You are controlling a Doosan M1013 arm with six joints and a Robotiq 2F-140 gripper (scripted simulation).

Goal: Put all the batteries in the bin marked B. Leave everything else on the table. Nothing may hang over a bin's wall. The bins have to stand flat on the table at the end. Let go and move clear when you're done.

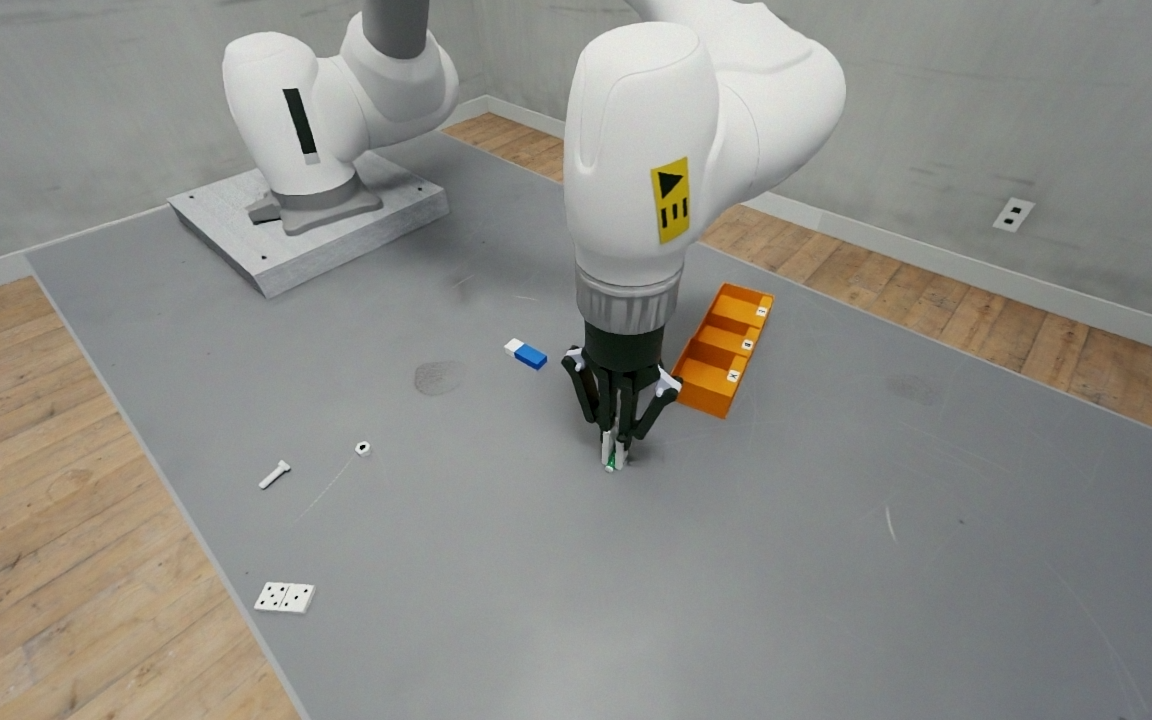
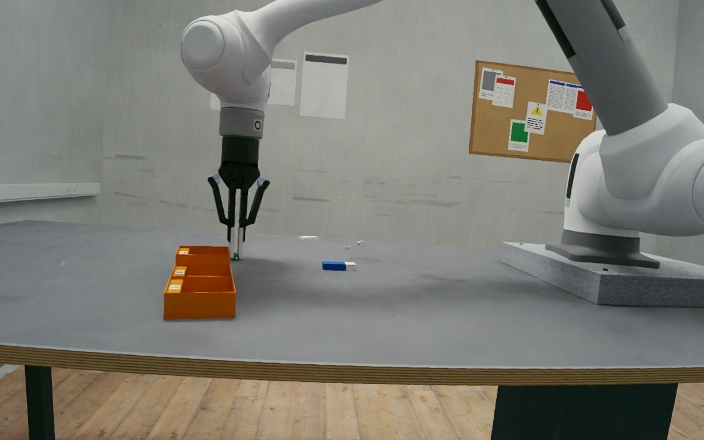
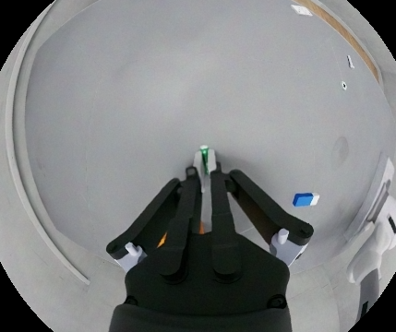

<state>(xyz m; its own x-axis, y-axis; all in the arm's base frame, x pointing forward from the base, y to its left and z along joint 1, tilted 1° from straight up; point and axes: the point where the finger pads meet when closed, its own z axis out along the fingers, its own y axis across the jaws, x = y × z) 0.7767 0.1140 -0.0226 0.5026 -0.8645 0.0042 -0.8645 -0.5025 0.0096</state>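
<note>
The orange bin row lies 25 cm to the left of my hand, 5 cm behind it and 1 cm below it. The rest, counted from my hand: green battery (3 cm below); white eraser (23 cm behind, 3 cm below); nut (25 cm to the right, 20 cm behind, 3 cm below).
</note>
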